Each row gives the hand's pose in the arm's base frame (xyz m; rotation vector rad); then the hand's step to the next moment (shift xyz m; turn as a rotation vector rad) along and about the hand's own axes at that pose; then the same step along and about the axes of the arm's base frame.
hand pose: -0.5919 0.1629 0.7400 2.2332 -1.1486 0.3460
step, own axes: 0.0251 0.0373 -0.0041 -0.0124 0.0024 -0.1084
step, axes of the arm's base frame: -0.0150 -0.0305 0.0297 -0.0050 0.0736 0.0804
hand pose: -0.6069 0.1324 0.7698 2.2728 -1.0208 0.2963
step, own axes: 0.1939 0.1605 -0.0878 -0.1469 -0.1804 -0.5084
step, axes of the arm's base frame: 0.0171 -0.1424 0.2247 0.0575 0.4955 0.2526
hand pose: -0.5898 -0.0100 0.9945 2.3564 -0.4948 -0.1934
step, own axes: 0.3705 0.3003 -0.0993 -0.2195 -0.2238 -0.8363
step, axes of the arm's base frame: 0.2773 -0.2902 0.2761 0.0932 0.7569 0.4648
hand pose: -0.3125 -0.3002 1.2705 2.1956 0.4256 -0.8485
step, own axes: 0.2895 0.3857 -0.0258 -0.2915 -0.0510 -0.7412
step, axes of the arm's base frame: 0.4243 -0.2303 0.0140 0.0894 0.5671 0.5544
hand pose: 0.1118 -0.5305 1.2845 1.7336 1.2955 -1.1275
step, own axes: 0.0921 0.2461 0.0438 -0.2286 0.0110 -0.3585
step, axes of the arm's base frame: 0.2384 -0.0709 -0.0955 0.0665 0.2326 0.3498
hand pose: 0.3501 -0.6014 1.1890 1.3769 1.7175 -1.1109
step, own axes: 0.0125 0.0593 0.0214 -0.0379 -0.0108 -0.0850
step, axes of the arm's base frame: 0.0547 -0.0093 -0.0324 -0.0010 0.0607 0.0713
